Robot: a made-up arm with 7 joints.
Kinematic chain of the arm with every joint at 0, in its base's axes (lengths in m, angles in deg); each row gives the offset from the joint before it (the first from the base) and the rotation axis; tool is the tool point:
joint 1: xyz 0 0 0 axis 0 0.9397 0.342
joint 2: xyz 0 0 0 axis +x
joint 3: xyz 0 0 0 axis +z
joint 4: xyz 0.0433 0 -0.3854 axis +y
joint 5: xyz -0.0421 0 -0.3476 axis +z
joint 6: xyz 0 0 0 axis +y
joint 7: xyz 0 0 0 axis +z
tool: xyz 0 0 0
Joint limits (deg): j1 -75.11..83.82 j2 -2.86..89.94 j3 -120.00..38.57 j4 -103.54..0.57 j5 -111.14..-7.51 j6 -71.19..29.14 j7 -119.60..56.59
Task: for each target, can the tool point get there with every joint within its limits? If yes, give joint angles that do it. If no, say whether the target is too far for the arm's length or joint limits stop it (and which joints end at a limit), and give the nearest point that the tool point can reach.
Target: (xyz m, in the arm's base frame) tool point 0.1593 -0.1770 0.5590
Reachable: no: joint limits stop it (at a limit: joint 1, joint 2, joint 4) | nearest point 0.2117 0.1864 0.4386 | short by 0.386 m
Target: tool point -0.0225 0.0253 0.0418
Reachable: no: joint limits stop it (at a limit: joint 1, joint 2, joint 3, joint 4) | nearest point -0.0284 0.2723 0.4438 | short by 0.472 m
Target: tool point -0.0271 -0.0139 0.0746
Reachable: no: joint limits stop it (at a limit: joint 1, joint 2, joint 4) | nearest point -0.0111 0.2646 0.4493 | short by 0.467 m
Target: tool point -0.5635 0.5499 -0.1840
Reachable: no: too far | nearest point -0.5143 0.5019 -0.1679 | short by 0.071 m
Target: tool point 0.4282 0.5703 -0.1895
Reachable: yes | joints -41.45 64.13 -36.12 -14.82 -48.02 19.95 -20.01
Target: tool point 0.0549 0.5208 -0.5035
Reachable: yes | joints -3.63 61.88 -86.12 -33.59 -23.19 9.41 -29.55
